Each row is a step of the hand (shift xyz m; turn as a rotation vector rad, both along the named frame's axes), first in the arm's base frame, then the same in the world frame.
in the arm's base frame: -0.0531 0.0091 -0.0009 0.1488 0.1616 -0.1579
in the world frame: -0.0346 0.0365 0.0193 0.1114 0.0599 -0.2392
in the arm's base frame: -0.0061 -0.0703 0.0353 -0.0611 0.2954 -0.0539
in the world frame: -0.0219 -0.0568 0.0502 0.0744 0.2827 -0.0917
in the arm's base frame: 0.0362 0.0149 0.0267 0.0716 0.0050 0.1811
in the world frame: 0.0465 -0.0081 0.0047 0.1416 -0.0407 0.1274
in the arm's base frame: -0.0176 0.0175 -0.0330 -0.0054 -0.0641 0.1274
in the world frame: -0.0201 0.0253 -0.0257 0.0259 -0.0550 0.1291
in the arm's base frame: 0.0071 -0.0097 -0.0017 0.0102 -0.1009 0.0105
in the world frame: -0.0004 -0.0119 -0.0022 -0.0370 -0.0905 0.0289
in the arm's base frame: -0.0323 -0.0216 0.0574 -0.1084 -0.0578 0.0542
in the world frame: -0.0065 -0.0025 0.0690 -0.0810 0.0087 0.1067
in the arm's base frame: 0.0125 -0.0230 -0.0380 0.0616 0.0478 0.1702
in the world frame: -0.0205 -0.0248 -0.0331 0.1501 0.0010 0.1119
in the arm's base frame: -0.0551 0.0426 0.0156 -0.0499 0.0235 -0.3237
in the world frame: -0.0117 0.0652 0.0267 -0.1805 0.0575 -0.2682
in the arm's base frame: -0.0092 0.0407 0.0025 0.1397 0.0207 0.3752
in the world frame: 0.0145 0.0391 -0.0036 0.2922 -0.0710 0.2652
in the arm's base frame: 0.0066 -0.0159 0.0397 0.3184 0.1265 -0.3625
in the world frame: 0.0161 -0.0182 0.0358 0.1191 -0.0550 -0.4812
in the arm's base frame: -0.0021 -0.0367 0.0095 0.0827 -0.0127 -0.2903
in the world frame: -0.0149 -0.0300 0.0179 -0.0858 -0.0460 -0.2860
